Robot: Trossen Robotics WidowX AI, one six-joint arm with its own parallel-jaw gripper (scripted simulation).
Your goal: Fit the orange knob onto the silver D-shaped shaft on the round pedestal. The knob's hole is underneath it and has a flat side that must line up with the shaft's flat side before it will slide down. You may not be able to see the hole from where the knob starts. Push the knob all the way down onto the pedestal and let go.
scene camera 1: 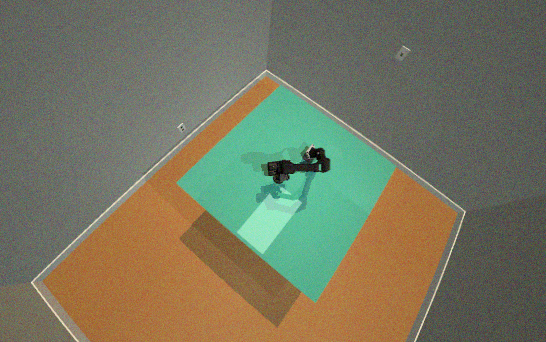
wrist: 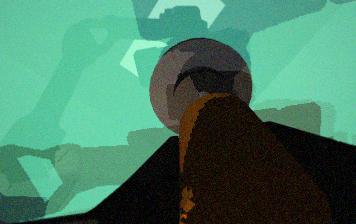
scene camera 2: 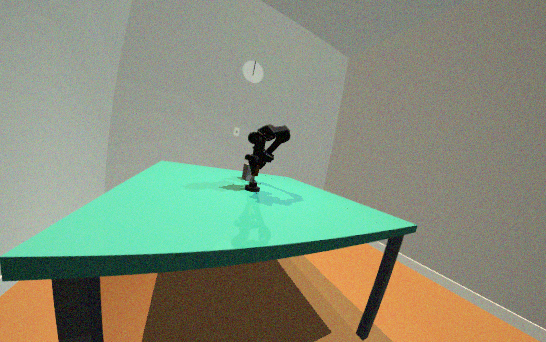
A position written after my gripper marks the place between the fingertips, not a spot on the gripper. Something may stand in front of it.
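Scene:
My gripper (wrist: 219,137) is holding an orange knob.

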